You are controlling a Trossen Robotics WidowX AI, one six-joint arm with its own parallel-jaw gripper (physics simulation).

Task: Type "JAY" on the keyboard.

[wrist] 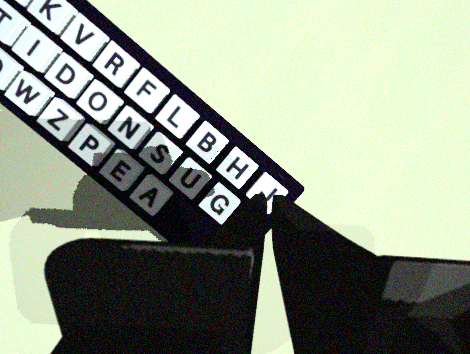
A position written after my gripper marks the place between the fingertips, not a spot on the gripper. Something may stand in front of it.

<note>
I see my gripper (267,204) and a key (151,194).
</note>
